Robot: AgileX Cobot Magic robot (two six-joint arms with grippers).
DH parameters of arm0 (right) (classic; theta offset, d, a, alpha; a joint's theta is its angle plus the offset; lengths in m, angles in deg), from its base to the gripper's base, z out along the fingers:
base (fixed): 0 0 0 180
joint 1: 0 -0.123 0 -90
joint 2: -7.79 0 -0.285 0
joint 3: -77.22 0 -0.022 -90
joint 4: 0 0.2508 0 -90
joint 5: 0 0 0.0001 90
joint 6: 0 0.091 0 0
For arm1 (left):
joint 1: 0 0.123 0 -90
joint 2: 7.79 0 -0.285 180
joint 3: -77.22 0 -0.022 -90
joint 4: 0 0.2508 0 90
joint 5: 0 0 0.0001 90
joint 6: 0 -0.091 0 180
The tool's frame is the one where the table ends.
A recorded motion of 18 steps. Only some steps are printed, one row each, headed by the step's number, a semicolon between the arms.
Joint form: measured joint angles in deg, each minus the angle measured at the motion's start. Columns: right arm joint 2, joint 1, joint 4, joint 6, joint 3, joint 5; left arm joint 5, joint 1, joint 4, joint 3, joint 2, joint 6.
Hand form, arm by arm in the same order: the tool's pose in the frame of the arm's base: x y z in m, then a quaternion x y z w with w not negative. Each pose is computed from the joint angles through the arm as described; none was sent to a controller.
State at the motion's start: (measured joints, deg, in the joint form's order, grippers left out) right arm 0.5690 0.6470 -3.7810 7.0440 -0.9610 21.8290; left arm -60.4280 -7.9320 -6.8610 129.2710 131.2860 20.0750
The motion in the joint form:
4: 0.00 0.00 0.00 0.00 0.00 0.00; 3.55 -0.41 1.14 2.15 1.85 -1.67
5: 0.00 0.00 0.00 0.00 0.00 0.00; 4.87 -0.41 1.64 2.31 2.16 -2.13
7: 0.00 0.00 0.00 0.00 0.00 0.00; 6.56 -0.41 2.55 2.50 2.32 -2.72
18: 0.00 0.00 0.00 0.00 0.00 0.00; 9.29 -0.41 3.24 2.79 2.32 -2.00
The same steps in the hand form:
4: 0.0523 -0.0028 0.1739 0.03662 0.80397 0.00508 0.59352; 0.5176 -0.0836 0.2660 -0.09602 0.94401 -0.11906 0.29231
5: 0.0523 -0.0028 0.1739 0.03662 0.80397 0.00508 0.59352; 0.5203 -0.0832 0.2652 -0.09141 0.94141 -0.11585 0.30326
7: 0.0523 -0.0028 0.1739 0.03662 0.80397 0.00508 0.59352; 0.5231 -0.0823 0.2663 -0.08459 0.93739 -0.10986 0.31950
18: 0.0523 -0.0028 0.1739 0.03662 0.80397 0.00508 0.59352; 0.5266 -0.0817 0.2706 -0.08865 0.92798 -0.11172 0.34427

